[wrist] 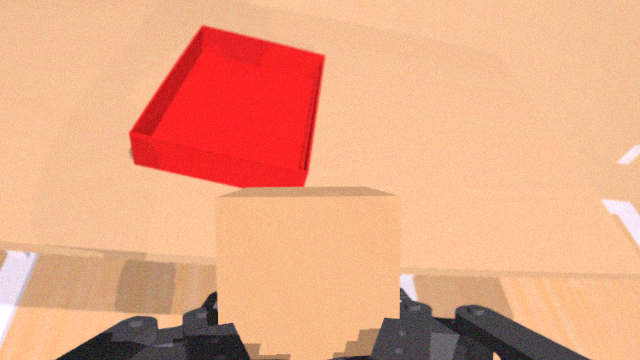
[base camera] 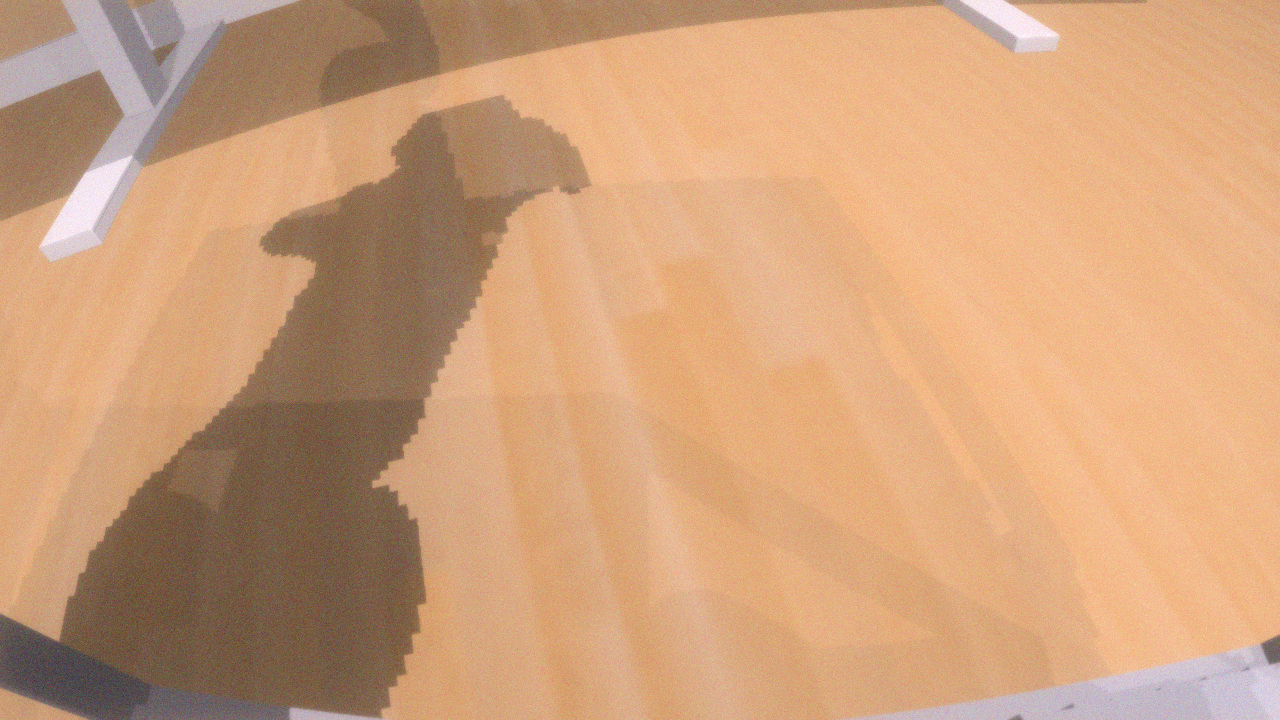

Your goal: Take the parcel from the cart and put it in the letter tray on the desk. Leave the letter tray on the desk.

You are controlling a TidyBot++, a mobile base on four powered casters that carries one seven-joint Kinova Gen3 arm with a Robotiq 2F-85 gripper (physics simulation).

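Places are measured from the arm's base along level axes (x down, y left, z ahead), in millimetres.
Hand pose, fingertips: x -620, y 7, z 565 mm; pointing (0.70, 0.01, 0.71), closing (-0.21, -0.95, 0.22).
Things, the pixels of their centre, and the offset from my fingertips. Level surfaces: height alone.
- parcel, middle of its body: [wrist: 308, 317] dx -22, dy +1, dz -18 mm
- red letter tray, middle of its body: [wrist: 243, 100] dx +265, dy +152, dz +457 mm
- wooden desk, height of its surface: dx +297 mm
The parcel [wrist: 308, 260], a plain tan box, is held between the two black fingers of my gripper [wrist: 307, 299] at the bottom of the wrist view. The gripper is shut on it. The red letter tray [wrist: 220, 167] lies on the wooden desk [wrist: 450, 150], beyond the parcel and to the left in the wrist view; its inside shows no contents. The parcel's top edge overlaps the tray's near right corner in that view. The parcel's far side is hidden. The cart does not show in either view.
The desk's near edge runs across the wrist view below the tray, with floor beyond it. White desk legs [base camera: 125, 134] [base camera: 1011, 25] stand at the top left and top right of the base camera view. The arm's shadow lies on the floor before the base.
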